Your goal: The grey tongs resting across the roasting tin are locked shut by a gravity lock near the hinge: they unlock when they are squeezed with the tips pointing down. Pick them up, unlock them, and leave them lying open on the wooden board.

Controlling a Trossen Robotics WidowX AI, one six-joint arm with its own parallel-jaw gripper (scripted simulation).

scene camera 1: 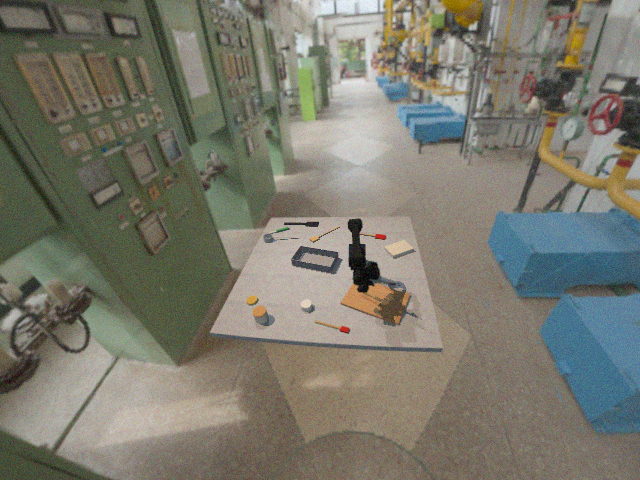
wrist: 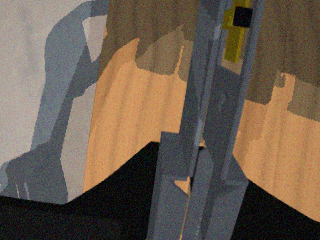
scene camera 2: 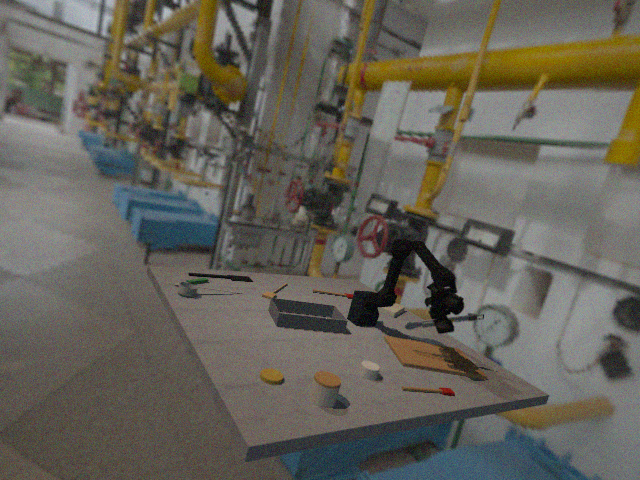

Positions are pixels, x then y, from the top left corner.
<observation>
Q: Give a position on a wooden board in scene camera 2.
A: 414,354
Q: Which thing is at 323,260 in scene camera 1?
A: A roasting tin.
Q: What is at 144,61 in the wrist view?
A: A wooden board.
</observation>
